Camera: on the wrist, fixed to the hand. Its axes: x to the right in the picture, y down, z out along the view.
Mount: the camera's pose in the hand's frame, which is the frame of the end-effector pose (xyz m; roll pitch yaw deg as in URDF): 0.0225 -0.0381 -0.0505 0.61 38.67 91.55
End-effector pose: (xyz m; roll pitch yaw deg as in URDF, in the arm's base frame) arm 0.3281 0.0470 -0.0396 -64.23 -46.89 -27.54
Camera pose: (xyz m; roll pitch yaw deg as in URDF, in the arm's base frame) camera 0.3051 -0.0110 -0.0147 -102.40 42.95 -45.31
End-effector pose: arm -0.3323 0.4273 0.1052 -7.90 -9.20 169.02
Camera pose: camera -0.3526 0.4768 0.0646 -12.40 46.07 -108.87
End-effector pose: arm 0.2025 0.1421 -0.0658 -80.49 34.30 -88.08
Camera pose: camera 0.1476 0.1052 -0.0543 124.47 45.18 135.65
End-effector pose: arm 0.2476 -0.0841 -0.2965 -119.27 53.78 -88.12
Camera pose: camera 0.2242 -0.1449 -0.2804 123.66 11.81 163.09
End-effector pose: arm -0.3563 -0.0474 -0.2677 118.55 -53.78 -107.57
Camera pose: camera -0.3029 -0.0861 -0.2551 -83.13 -34.37 60.13
